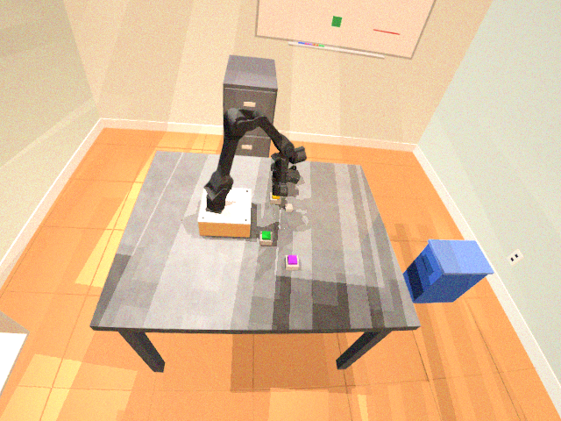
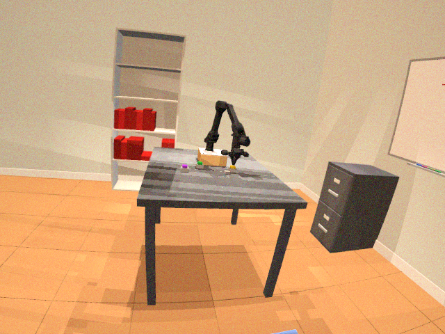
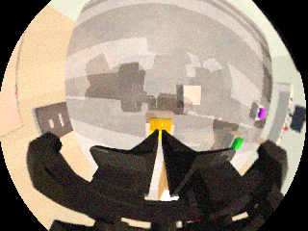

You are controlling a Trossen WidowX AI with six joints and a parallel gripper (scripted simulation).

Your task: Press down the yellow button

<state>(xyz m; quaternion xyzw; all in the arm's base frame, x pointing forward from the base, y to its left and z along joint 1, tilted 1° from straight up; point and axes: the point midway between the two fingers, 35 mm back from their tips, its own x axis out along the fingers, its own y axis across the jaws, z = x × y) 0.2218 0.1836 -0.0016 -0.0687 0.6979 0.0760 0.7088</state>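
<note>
Now: the yellow button 1 cm below my gripper tip. The rest, counted from my gripper tip: magenta button 11 cm ahead, 32 cm to the right, 1 cm below; then green button 23 cm to the right, 1 cm below.
</note>
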